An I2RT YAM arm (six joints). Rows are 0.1 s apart.
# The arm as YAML. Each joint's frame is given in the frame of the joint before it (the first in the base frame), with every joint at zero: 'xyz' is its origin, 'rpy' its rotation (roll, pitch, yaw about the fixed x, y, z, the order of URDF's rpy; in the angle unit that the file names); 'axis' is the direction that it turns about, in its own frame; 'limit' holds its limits. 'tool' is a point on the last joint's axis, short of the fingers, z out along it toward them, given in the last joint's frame.
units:
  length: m
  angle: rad
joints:
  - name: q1
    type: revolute
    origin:
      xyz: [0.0, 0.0, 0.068]
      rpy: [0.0, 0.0, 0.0]
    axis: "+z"
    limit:
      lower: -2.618
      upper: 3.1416
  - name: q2
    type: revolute
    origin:
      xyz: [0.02, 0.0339, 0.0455]
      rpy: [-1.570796, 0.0, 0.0]
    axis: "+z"
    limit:
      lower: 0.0
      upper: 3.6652
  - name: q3
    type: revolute
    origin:
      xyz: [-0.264, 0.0, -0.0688]
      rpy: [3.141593, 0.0, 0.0]
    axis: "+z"
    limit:
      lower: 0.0
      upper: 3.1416
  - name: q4
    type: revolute
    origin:
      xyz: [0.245, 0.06, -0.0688]
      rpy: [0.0, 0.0, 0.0]
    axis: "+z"
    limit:
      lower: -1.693
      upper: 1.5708
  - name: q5
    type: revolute
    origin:
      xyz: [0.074, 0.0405, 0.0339]
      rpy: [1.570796, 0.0, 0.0]
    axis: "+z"
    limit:
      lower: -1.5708
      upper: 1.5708
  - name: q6
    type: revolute
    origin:
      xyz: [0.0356, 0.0, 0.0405]
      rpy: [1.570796, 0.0, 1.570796]
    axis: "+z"
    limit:
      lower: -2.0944
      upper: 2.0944
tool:
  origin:
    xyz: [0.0, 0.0, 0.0]
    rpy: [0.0, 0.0, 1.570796]
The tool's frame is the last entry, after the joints.
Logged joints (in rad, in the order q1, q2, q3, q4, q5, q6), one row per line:
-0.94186 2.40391 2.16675 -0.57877 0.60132 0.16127
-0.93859 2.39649 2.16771 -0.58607 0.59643 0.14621
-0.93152 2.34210 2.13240 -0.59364 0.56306 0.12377
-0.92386 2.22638 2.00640 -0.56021 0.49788 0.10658
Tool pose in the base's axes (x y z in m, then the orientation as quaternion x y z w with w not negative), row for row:
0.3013 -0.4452 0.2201 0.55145 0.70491 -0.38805 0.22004
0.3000 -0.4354 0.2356 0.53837 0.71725 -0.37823 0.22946
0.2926 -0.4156 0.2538 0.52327 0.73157 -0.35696 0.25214
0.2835 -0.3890 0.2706 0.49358 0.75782 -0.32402 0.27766
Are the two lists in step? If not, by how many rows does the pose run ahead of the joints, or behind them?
The pose runs 1 row ahead of the joints: the pose in row i belongs to the joints in row i + 1.
